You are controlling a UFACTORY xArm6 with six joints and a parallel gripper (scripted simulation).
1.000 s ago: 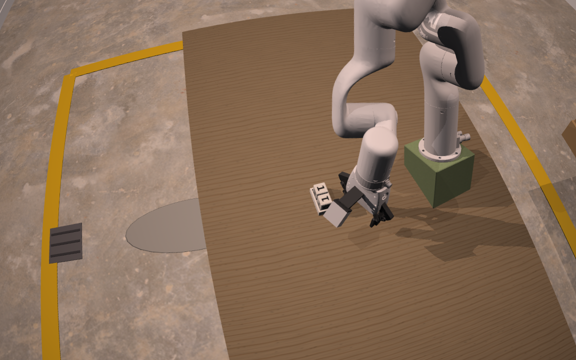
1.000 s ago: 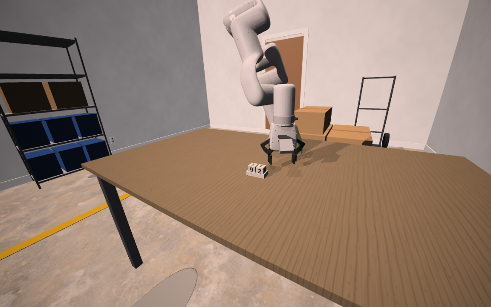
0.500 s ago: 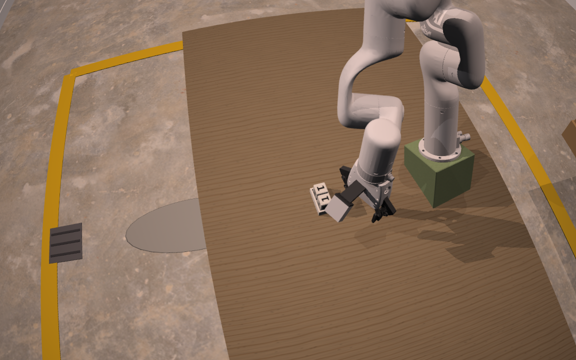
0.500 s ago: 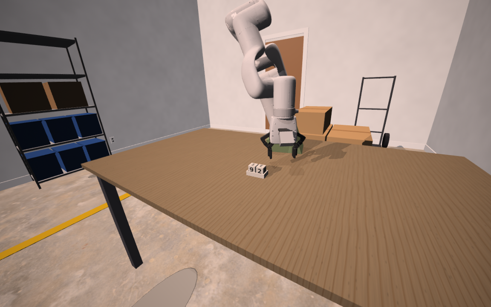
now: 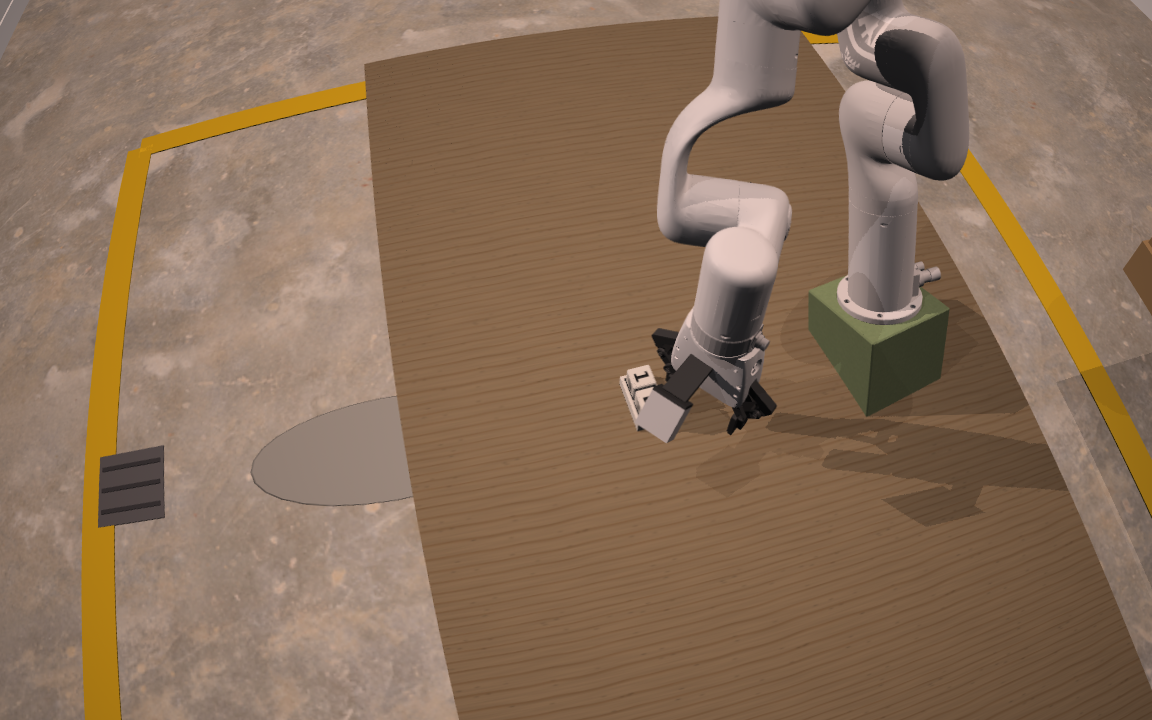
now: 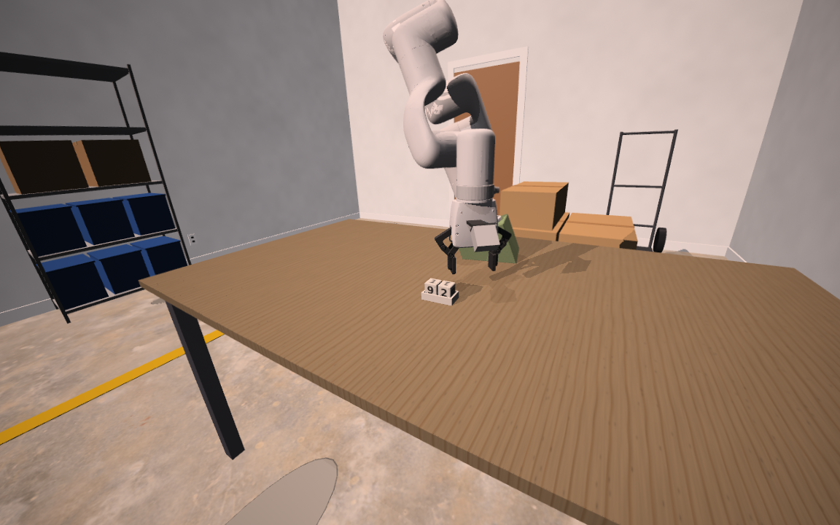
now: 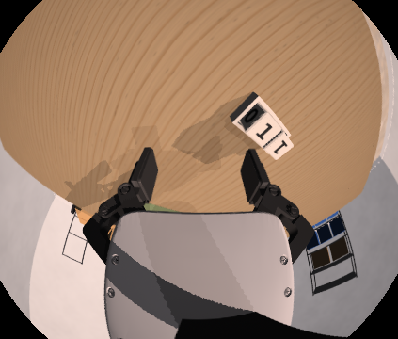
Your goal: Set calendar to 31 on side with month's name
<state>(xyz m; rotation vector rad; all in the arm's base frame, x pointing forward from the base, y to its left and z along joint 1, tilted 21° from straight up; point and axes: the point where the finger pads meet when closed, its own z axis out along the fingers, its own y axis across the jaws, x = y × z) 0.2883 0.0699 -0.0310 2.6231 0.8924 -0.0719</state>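
Now: hand 6 cm short of the cube, 4 cm to the left of it and 4 cm above it. The rest, counted from my hand: tray: 6 cm below, 6 cm ahead, 5 cm to the right.
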